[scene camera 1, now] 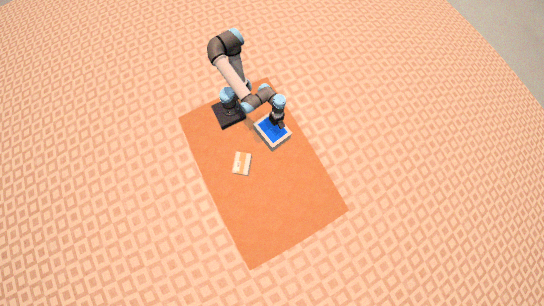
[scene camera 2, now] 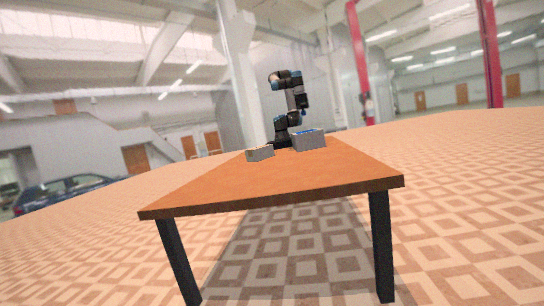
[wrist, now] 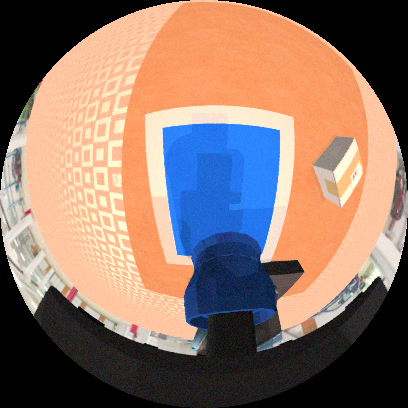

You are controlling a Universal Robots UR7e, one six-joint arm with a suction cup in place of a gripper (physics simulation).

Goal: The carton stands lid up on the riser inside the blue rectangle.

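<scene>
The carton, a low box with cream and grey faces, an orange tape stripe and a small mark, lies on the table beside the riser, apart from it. Its taped face is up. The riser is a grey block with a pale top rim around the blue rectangle. My suction gripper hangs above the riser with a visible gap. Its blue cup is open, with no carton on it. The cup's tip is hidden in scene camera 1.
The arm's dark base plate stands beside the riser on the orange table. The carton lies towards the table's long edge on the base's side. The arm reaches over from the base to the riser.
</scene>
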